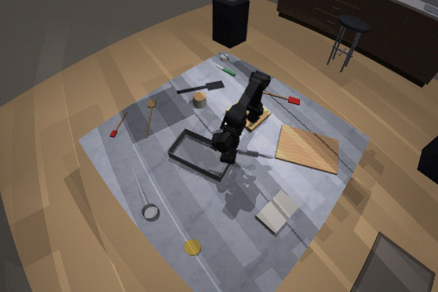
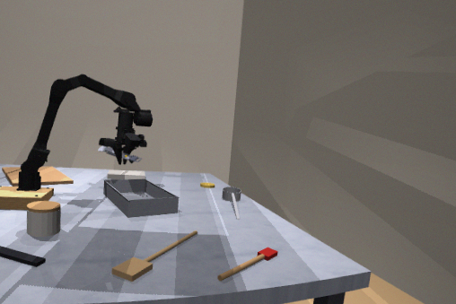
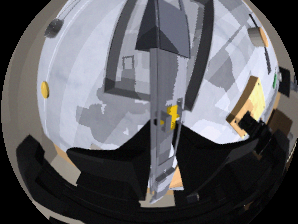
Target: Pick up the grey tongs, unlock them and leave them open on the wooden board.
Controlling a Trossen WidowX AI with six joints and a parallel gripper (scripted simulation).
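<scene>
The yellow lock piece is 4 cm above my gripper tip, 2 cm to the right of it and 1 cm ahead of it. The rest, counted from my gripper tip: white slab 33 cm to the left, 10 cm below, 2 cm ahead; then roasting tin 14 cm to the right, 9 cm below, 6 cm ahead; then yellow disc 41 cm ahead, 17 cm to the left, 11 cm below.
</scene>
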